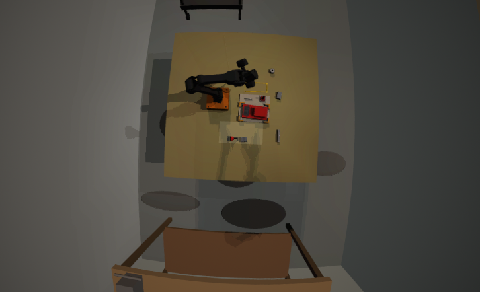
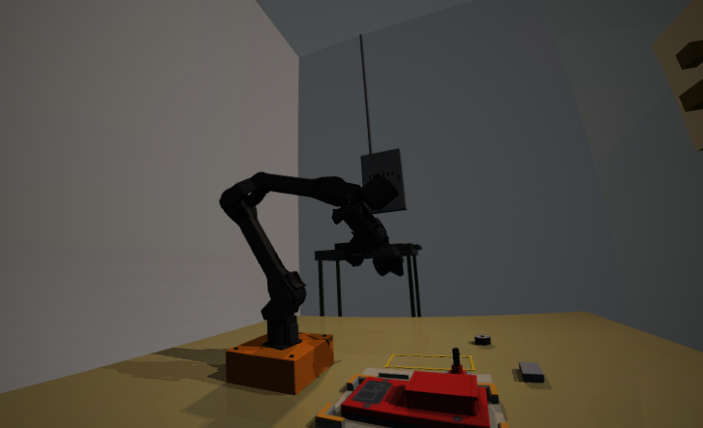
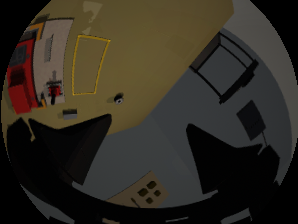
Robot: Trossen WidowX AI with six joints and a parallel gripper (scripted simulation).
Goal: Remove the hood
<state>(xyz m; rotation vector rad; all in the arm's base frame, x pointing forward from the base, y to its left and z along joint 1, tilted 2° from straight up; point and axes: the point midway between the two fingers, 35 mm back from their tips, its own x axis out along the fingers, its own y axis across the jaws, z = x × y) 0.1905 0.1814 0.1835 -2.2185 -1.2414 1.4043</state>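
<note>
The hood lies 23 cm to the right of my gripper tip, 19 cm below it and 15 cm ahead of it. Also, from my gripper tip: small wheel: 22 cm below, 18 cm ahead, 15 cm to the left.
</note>
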